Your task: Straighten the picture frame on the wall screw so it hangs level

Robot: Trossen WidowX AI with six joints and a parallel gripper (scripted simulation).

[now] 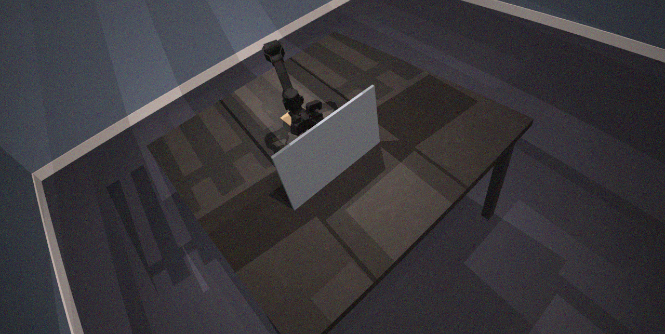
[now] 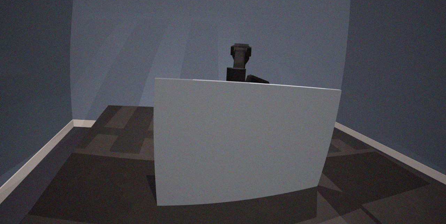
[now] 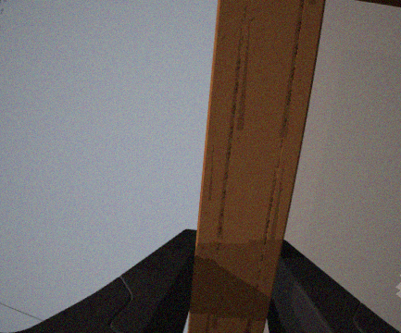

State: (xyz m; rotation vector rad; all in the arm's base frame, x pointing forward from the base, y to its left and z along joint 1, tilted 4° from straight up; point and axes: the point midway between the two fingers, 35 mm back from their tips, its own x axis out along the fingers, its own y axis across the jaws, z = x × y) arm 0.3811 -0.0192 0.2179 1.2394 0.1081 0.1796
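Right now my gripper tip is 5 cm above the wooden picture frame, 2 cm to the left of it and 1 cm short of it. The rest, counted from my gripper tip: grey wall panel (6 cm below, 2 cm ahead).
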